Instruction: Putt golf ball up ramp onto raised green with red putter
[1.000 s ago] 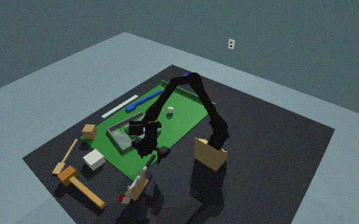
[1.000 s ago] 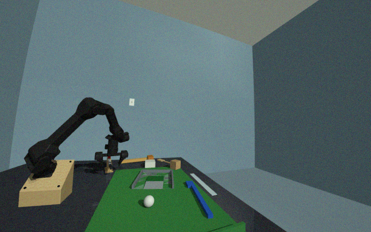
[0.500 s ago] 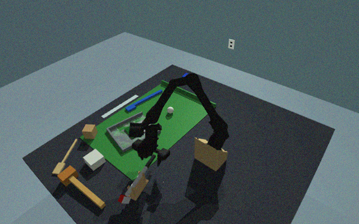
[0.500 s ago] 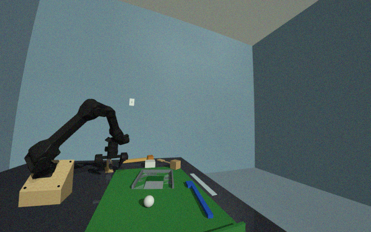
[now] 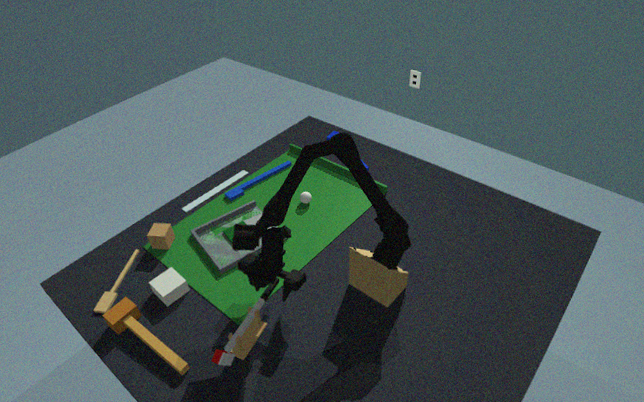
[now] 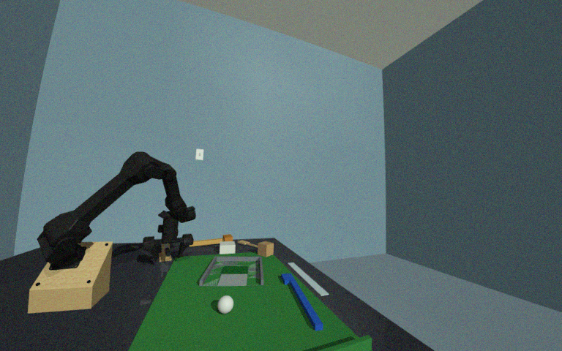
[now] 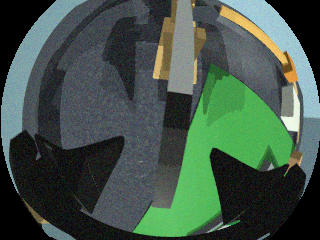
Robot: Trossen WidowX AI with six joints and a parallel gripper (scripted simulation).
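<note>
The red putter is 110 mm to the left of my gripper tip, 30 mm behind it and 30 mm above it. Round my gripper tip: white golf ball 400 mm to the right, 200 mm ahead, 10 mm below; wooden cube 460 mm ahead, 40 mm to the left; white block 270 mm ahead, 160 mm to the left, 10 mm below.
</note>
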